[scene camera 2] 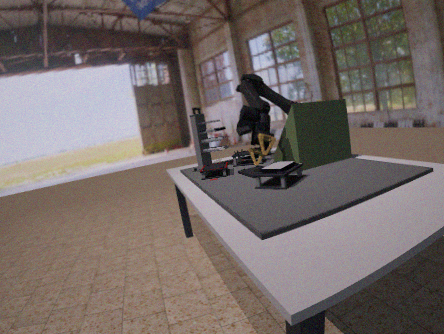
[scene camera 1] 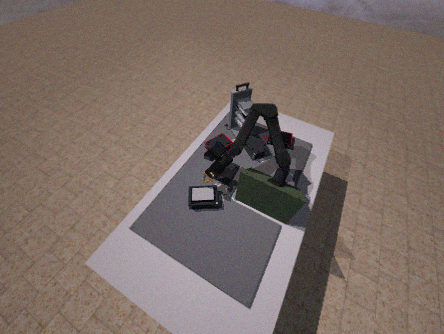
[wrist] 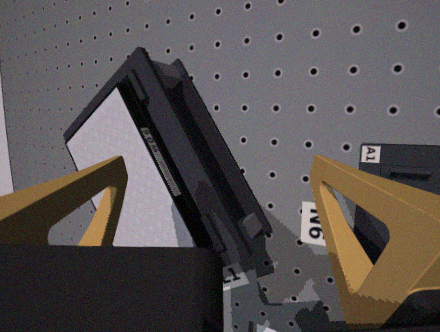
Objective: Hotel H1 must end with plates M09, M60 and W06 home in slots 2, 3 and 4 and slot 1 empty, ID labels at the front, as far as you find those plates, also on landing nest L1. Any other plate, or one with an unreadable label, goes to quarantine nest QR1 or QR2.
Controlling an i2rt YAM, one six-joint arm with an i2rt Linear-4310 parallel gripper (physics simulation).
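Where they show: gripper, fingertip midpoint: (scene camera 2: pixel 260 160) (scene camera 1: pixel 206 178) (wrist: pixel 218 165); arm's base, link origin: (scene camera 2: pixel 312 128) (scene camera 1: pixel 277 182).
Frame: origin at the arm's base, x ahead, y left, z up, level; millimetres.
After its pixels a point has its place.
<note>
A white-topped plate (scene camera 1: pixel 203 194) {x 304, y 255, z -92 mm} (scene camera 2: pixel 280 165) {x 309, y 269, z -92 mm} (wrist: pixel 110 140) {x 343, y 266, z -92 mm} lies on the raised dark nest (scene camera 1: pixel 214 203) {x 226, y 256, z -107 mm} (scene camera 2: pixel 250 171) (wrist: pixel 200 145) {x 341, y 226, z -151 mm}, beside a partly hidden L1 label. Its small edge label shows in the wrist view; whether it reads W06 or M09 is hard to tell. My gripper (scene camera 1: pixel 208 177) {x 347, y 169, z -78 mm} (scene camera 2: pixel 262 150) (wrist: pixel 218 165) {x 347, y 169, z -78 mm} is open and empty, above and beside that nest, towards the hotel. Hotel H1 (scene camera 1: pixel 235 110) (scene camera 2: pixel 200 140) {x 502, y -347, z 7 mm} stands at the far end with several light shelves or plates; labels there are unreadable. Red-outlined nests (scene camera 1: pixel 216 142) {x 496, y -125, z -118 mm} (scene camera 1: pixel 283 139) {x 131, y -441, z -118 mm} (scene camera 2: pixel 215 172) {x 476, y -159, z -151 mm} stand near it.
A tall green block (scene camera 1: pixel 267 197) {x 0, y 118, z 13 mm} (scene camera 2: pixel 322 135) {x 23, y 121, z -30 mm} stands beside the arm base. A flat dark nest marked A1 (scene camera 1: pixel 226 174) {x 296, y 38, z -144 mm} (wrist: pixel 400 152) {x 363, y 85, z -144 mm} lies right of L1 in the wrist view, near an N6 label (wrist: pixel 312 224) {x 299, y 126, z -156 mm}. Another dark nest (scene camera 1: pixel 259 147) {x 226, y -248, z -96 mm} stands between the red-outlined ones.
</note>
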